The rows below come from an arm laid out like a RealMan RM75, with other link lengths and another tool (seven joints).
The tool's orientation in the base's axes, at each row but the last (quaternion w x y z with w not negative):
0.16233 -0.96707 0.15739 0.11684
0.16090 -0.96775 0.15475 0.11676
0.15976 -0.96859 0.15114 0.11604
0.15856 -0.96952 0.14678 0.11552
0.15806 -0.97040 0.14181 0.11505
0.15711 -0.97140 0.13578 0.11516
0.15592 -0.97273 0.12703 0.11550
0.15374 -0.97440 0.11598 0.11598
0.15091 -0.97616 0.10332 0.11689
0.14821 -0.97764 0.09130 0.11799
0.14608 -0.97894 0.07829 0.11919
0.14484 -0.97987 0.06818 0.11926
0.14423 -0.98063 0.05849 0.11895
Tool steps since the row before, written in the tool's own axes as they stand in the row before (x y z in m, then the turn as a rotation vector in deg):
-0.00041 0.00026 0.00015 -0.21 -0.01 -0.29
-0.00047 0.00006 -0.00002 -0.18 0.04 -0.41
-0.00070 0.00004 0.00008 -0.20 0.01 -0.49
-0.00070 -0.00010 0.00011 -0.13 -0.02 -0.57
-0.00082 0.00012 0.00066 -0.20 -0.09 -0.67
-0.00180 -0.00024 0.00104 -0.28 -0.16 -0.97
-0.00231 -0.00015 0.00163 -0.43 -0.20 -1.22
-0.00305 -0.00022 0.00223 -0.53 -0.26 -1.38
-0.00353 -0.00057 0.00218 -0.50 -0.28 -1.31
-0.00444 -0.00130 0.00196 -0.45 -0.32 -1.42
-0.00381 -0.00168 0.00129 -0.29 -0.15 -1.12
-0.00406 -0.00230 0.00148 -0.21 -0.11 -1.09
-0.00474 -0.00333 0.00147 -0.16 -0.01 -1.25
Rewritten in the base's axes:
-0.00049 -0.00007 -0.00010 -0.14 -0.04 0.33
-0.00045 0.00006 0.00013 -0.11 -0.13 0.42
-0.00068 0.00017 0.00011 -0.10 -0.13 0.50
-0.00064 0.00030 0.00012 -0.01 -0.14 0.57
-0.00092 0.00031 -0.00042 -0.04 -0.10 0.70
-0.00180 0.00098 -0.00042 -0.04 -0.12 1.01
-0.00243 0.00117 -0.00086 -0.12 -0.13 1.30
-0.00325 0.00151 -0.00121 -0.17 -0.11 1.49
-0.00365 0.00181 -0.00095 -0.15 -0.07 1.42
-0.00436 0.00247 -0.00033 -0.07 -0.08 1.52
-0.00361 0.00243 0.00023 -0.01 -0.17 1.15
-0.00384 0.00303 0.00027 0.05 -0.20 1.10
-0.00440 0.00399 0.00071 0.12 -0.35 1.21

